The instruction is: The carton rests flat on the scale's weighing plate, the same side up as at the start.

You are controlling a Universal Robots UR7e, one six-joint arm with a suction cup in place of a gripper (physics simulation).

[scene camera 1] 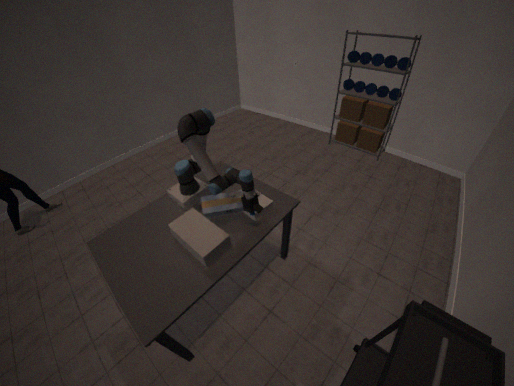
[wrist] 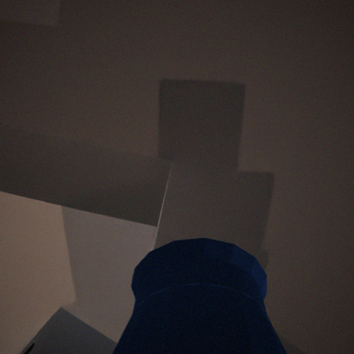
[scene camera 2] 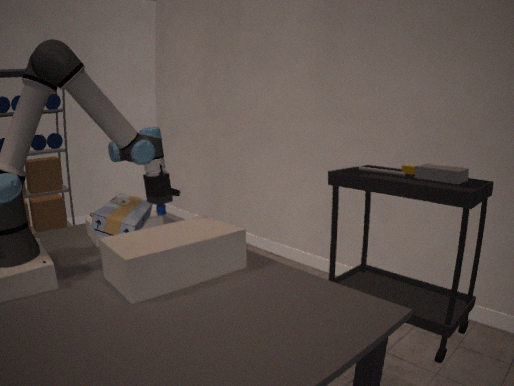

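Seen in the pictures: hand at its tool point: (scene camera 1: 252, 213) (scene camera 2: 162, 213); arm's base at its link origin: (scene camera 1: 189, 189) (scene camera 2: 15, 256).
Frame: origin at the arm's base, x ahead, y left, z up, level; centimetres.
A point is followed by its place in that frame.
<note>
The carton (scene camera 1: 220, 204) @(z 6.8, x 37.5, y -5.4 cm) (scene camera 2: 119, 215) @(z 7.6, x 31.8, y -9.7 cm), grey-blue with an orange tape band and dark arrows, sits tilted, partly over the scale (scene camera 1: 266, 201) @(z -0.5, x 57.4, y 19.1 cm) (wrist: 30, 240). A grey corner of the carton (wrist: 72, 332) shows at the lower left of the wrist view. The scale is low and cream; the carton and the arm hide much of it. My blue suction cup (scene camera 1: 253, 217) @(z 0.9, x 56.3, y 3.2 cm) (scene camera 2: 161, 214) points down beside the carton, past its right side in scene camera 2. It holds nothing that I can see. In the wrist view the cup hides what lies directly under it.
A large cream box (scene camera 1: 200, 232) @(z 4.2, x 40.7, y -28.3 cm) (scene camera 2: 175, 255) @(z 2.2, x 31.7, y -37.4 cm) stands on the table (scene camera 1: 135, 270) @(z -7.3, x 18.7, y -66.5 cm) (scene camera 2: 240, 325) @(z -7.3, x 29.7, y -60.8 cm) near the carton. A dark cart (scene camera 2: 410, 192) with a grey box (scene camera 2: 441, 173) stands apart. A shelf rack (scene camera 1: 383, 35) stands behind. A person's legs (scene camera 1: 12, 200) show at far left.
</note>
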